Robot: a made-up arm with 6 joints. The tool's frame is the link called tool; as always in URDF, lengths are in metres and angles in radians. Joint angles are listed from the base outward. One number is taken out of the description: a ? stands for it. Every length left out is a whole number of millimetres.
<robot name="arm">
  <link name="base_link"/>
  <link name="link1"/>
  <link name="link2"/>
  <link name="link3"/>
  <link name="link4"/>
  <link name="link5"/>
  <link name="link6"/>
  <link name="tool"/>
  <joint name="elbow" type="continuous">
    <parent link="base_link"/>
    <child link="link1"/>
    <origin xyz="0 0 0.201"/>
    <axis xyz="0 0 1"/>
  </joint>
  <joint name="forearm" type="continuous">
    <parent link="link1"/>
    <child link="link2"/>
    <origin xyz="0 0 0" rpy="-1.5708 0 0"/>
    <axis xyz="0 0 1"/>
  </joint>
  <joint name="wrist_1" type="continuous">
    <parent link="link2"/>
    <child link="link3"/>
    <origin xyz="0.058 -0.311 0"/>
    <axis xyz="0 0 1"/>
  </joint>
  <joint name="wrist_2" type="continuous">
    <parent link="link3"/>
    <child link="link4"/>
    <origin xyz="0.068 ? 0" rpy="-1.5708 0 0"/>
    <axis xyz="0 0 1"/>
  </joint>
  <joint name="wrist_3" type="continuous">
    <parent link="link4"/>
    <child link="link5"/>
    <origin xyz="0 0 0" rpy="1.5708 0 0"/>
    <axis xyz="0 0 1"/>
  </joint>
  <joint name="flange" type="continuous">
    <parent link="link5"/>
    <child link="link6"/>
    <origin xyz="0.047 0.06 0" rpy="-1.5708 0 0"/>
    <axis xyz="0 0 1"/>
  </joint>
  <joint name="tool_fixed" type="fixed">
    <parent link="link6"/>
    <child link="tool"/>
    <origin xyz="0 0 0" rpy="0 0 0"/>
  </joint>
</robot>
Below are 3 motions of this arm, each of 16 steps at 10 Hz.
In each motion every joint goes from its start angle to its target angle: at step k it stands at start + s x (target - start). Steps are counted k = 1, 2, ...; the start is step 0. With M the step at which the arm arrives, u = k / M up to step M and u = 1 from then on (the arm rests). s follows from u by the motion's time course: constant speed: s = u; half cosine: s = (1 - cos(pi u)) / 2; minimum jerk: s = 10 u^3 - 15 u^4 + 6 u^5.
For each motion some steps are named. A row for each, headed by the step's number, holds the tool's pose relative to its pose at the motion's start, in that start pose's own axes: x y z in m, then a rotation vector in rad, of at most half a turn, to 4 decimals.
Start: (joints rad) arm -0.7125 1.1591 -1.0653 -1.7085 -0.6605 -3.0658
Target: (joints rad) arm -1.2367 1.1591 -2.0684 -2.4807 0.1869 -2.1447
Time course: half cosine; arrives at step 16
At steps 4, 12, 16:
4: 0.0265 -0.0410 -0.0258 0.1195 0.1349 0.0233
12: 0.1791 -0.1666 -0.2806 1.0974 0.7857 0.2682
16: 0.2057 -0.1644 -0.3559 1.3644 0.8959 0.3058

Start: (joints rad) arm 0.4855 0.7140 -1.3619 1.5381 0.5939 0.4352
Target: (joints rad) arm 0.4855 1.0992 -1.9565 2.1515 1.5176 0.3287
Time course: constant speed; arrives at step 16
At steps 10, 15, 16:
10: -0.0247 -0.0476 0.0651 0.1224 -0.6929 0.0811
15: -0.0379 -0.0693 0.0808 0.2318 -1.0524 0.0464
16: -0.0401 -0.0731 0.0824 0.2571 -1.1241 0.0333

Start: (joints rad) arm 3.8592 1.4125 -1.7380 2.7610 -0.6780 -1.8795
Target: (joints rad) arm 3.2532 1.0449 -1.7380 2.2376 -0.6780 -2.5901
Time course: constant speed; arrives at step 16
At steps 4, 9, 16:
4: 0.0724 0.0435 -0.0264 0.0301 0.0808 -0.1135
9: 0.1536 0.1206 -0.0553 0.0118 0.1947 -0.2436
16: 0.2365 0.2645 -0.0901 -0.1240 0.3311 -0.4097

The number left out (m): 0.299
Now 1 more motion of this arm.
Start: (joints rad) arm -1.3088 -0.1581 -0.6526 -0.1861 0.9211 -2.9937
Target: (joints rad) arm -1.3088 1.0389 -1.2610 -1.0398 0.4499 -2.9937
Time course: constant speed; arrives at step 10
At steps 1, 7, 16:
1: -0.0292 0.0027 0.0158 0.0593 0.0015 -0.0636
7: -0.1593 0.0412 0.1887 0.2655 0.0117 -0.5590
16: -0.1729 0.0703 0.3125 0.2571 0.0189 -0.8526

